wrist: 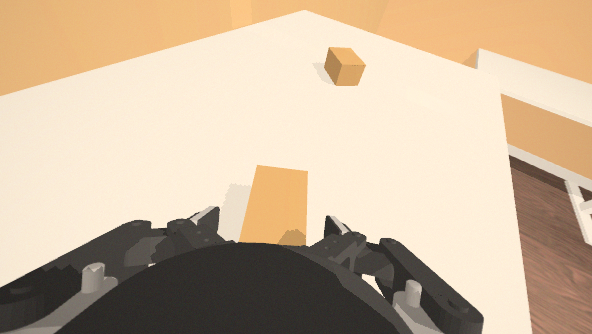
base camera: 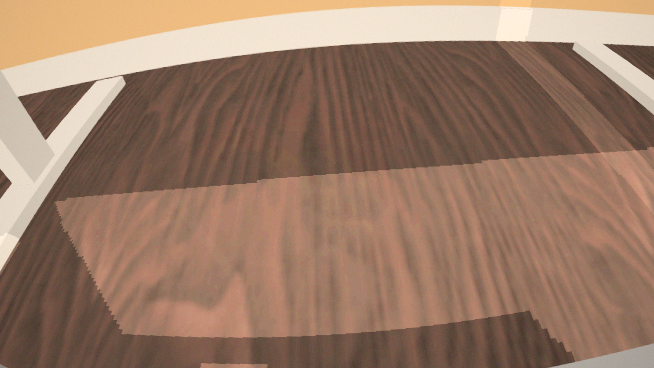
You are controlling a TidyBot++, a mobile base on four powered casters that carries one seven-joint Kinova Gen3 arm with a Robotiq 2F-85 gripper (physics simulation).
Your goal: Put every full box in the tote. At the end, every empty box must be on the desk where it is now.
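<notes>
My gripper (wrist: pixel 272 222) is open in the wrist view, its fingers spread to either side. An orange-brown box (wrist: pixel 277 205) stands on the white desk (wrist: pixel 125 140) between and beyond the fingertips as seen in that view. The gripper body hides its near end, and how far below the fingers it lies is hard to tell. A second orange-brown box (wrist: pixel 345 67) sits near the far corner of the desk. Both boxes look closed, and whether either is full or empty cannot be seen. The tote does not show in either view.
Right of the desk in the wrist view is a white-framed piece of furniture (wrist: pixel 540 80). The base camera shows the dark wood floor (base camera: pixel 310 110), a white baseboard (base camera: pixel 300 30) along the wall, and white leg bars (base camera: pixel 85 125) (base camera: pixel 620 75) at left and right.
</notes>
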